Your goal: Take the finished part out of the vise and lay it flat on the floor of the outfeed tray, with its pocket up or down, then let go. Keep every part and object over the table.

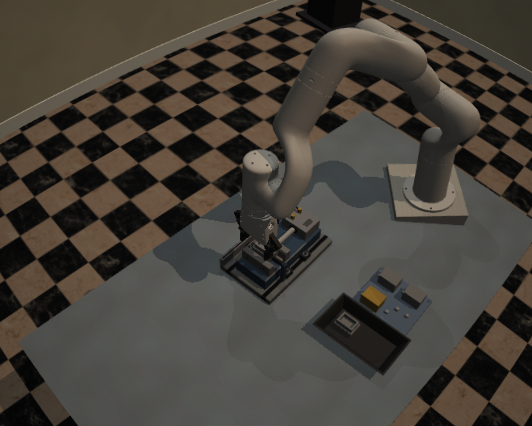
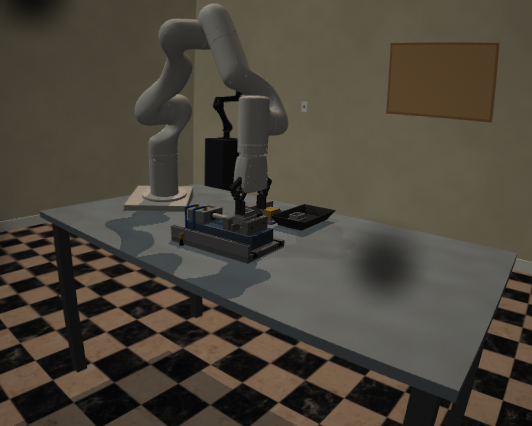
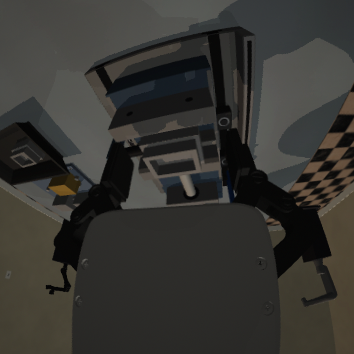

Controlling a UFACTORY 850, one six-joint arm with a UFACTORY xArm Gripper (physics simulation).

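The finished part (image 1: 256, 248) (image 3: 172, 156), a grey block with a rectangular pocket facing up, sits between the jaws of the vise (image 1: 301, 244) (image 2: 260, 237) (image 3: 165, 107). My gripper (image 1: 256, 243) (image 2: 251, 207) (image 3: 174, 146) is open and points down over the vise, one finger on either side of the part, low beside it. Whether the fingers touch it cannot be told. The dark outfeed tray (image 1: 370, 346) (image 2: 305, 225) stands apart from the vise. A similar pocketed part (image 1: 346, 322) (image 2: 296, 216) (image 3: 24, 156) lies in its end nearer the vise, pocket up.
A blue plate (image 1: 407, 324) beside the tray bears a yellow block (image 1: 373, 298) (image 2: 271, 214) (image 3: 64, 185), two grey blocks (image 1: 390, 278) (image 1: 414, 296) and small pale pegs. The vise's screw (image 1: 287, 235) (image 3: 187, 184) and its raised side rail (image 2: 215, 244) lie close to the gripper.
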